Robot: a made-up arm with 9 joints. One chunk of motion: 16 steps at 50 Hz.
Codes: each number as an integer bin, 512 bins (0 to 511) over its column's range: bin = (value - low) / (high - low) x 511, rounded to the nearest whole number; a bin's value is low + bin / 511 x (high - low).
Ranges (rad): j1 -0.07..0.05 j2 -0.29..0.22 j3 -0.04..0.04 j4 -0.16..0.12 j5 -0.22..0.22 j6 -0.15..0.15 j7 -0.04..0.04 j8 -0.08..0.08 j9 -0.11..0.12
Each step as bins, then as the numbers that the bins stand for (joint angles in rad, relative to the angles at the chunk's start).
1 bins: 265 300 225 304 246 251 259 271 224
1 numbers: -0.0078 0.0094 -0.0048 0.0066 -0.0082 -0.0026 0.0005 0.0049 -0.0092
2 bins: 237 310 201 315 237 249 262 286 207
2 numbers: -0.0143 0.0194 -0.0085 0.0126 -0.0159 -0.0038 0.0010 0.0095 -0.0168
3 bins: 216 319 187 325 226 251 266 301 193
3 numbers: -0.0193 0.0284 -0.0107 0.0181 -0.0254 -0.0026 0.0016 0.0142 -0.0231
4 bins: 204 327 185 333 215 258 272 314 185
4 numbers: -0.0221 0.0364 -0.0110 0.0225 -0.0349 0.0015 0.0026 0.0183 -0.0267
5 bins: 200 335 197 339 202 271 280 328 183
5 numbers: -0.0230 0.0443 -0.0092 0.0258 -0.0461 0.0091 0.0038 0.0227 -0.0276
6 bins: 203 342 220 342 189 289 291 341 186
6 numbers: -0.0223 0.0513 -0.0056 0.0274 -0.0573 0.0197 0.0056 0.0268 -0.0263
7 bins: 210 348 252 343 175 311 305 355 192
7 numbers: -0.0207 0.0573 -0.0005 0.0279 -0.0693 0.0326 0.0077 0.0312 -0.0236
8 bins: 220 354 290 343 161 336 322 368 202
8 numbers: -0.0183 0.0633 0.0054 0.0279 -0.0814 0.0473 0.0104 0.0352 -0.0191
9 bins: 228 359 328 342 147 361 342 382 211
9 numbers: -0.0165 0.0683 0.0114 0.0274 -0.0934 0.0619 0.0135 0.0396 -0.0150
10 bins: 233 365 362 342 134 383 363 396 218
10 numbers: -0.0153 0.0743 0.0167 0.0274 -0.1046 0.0749 0.0168 0.0440 -0.0119
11 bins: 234 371 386 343 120 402 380 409 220
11 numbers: -0.0150 0.0803 0.0204 0.0279 -0.1167 0.0860 0.0195 0.0481 -0.0110
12 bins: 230 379 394 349 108 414 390 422 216
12 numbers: -0.0160 0.0883 0.0217 0.0312 -0.1270 0.0931 0.0211 0.0521 -0.0128
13 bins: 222 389 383 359 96 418 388 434 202
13 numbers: -0.0179 0.0982 0.0200 0.0367 -0.1373 0.0954 0.0207 0.0559 -0.0191
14 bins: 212 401 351 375 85 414 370 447 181
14 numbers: -0.0202 0.1102 0.0150 0.0455 -0.1468 0.0931 0.0179 0.0600 -0.0285
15 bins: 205 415 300 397 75 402 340 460 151
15 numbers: -0.0219 0.1242 0.0070 0.0575 -0.1554 0.0860 0.0132 0.0640 -0.0420
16 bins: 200 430 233 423 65 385 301 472 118
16 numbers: -0.0230 0.1392 -0.0035 0.0718 -0.1640 0.0760 0.0071 0.0678 -0.0569
